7 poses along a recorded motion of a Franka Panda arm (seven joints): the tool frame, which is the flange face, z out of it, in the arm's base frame.
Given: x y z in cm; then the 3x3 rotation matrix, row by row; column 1 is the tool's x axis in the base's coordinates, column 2 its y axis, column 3 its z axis. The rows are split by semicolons.
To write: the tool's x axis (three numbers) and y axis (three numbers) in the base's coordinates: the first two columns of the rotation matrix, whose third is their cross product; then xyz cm. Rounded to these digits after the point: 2 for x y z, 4 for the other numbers. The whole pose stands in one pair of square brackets.
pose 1, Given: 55.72 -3.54 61.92; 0.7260 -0.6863 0.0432; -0.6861 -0.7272 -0.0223; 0.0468 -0.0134 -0.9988
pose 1, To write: [0.7260 -0.6861 0.0468 -0.6863 -0.7272 -0.0134 55.72 -3.54 61.92]
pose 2, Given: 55.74 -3.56 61.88; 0.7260 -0.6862 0.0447; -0.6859 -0.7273 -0.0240; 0.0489 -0.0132 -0.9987
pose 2, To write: [0.7260 -0.6859 0.0489 -0.6862 -0.7273 -0.0132 55.74 -3.56 61.88]
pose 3, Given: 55.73 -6.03 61.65; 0.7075 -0.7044 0.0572; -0.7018 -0.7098 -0.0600; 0.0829 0.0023 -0.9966
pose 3, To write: [0.7075 -0.7018 0.0829 -0.7044 -0.7098 0.0023 55.73 -6.03 61.65]
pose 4, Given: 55.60 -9.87 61.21; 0.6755 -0.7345 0.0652; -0.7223 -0.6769 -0.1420; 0.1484 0.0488 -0.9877
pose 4, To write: [0.6755 -0.7223 0.1484 -0.7345 -0.6769 0.0488 55.60 -9.87 61.21]
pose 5, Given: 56.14 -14.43 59.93; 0.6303 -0.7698 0.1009; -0.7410 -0.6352 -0.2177; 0.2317 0.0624 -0.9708
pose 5, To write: [0.6303 -0.7410 0.2317 -0.7698 -0.6352 0.0624 56.14 -14.43 59.93]
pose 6, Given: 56.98 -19.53 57.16; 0.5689 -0.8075 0.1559; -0.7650 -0.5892 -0.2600; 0.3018 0.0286 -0.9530
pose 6, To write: [0.5689 -0.7650 0.3018 -0.8075 -0.5892 0.0286 56.98 -19.53 57.16]
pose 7, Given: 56.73 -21.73 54.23; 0.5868 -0.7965 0.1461; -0.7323 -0.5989 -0.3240; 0.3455 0.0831 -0.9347
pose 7, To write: [0.5868 -0.7323 0.3455 -0.7965 -0.5989 0.0831 56.73 -21.73 54.23]
